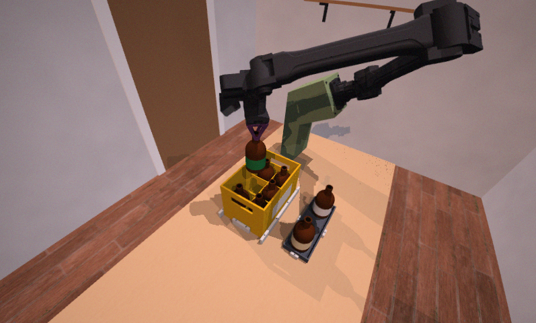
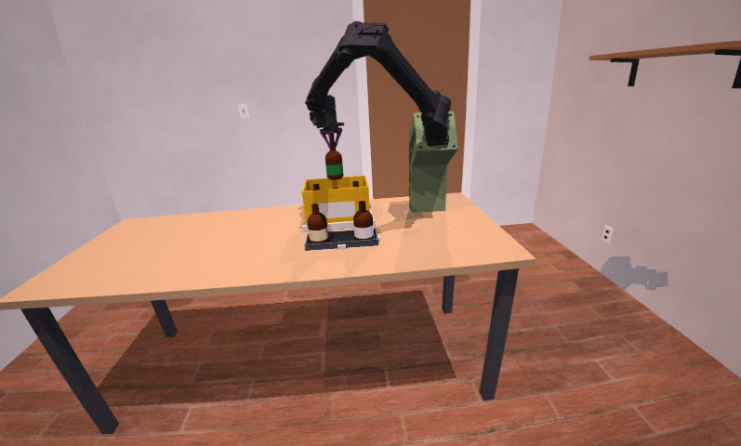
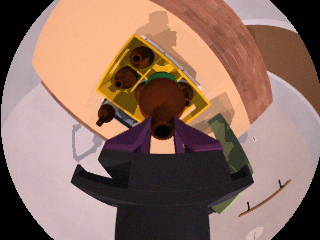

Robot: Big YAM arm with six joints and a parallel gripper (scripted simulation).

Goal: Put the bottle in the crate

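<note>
My hand is 60 mm above the glass bottle. From my hand the other things lie so: dark tray (320 mm below, 260 mm to the left, 20 mm behind); then yellow crate (250 mm below, 40 mm to the left).
</note>
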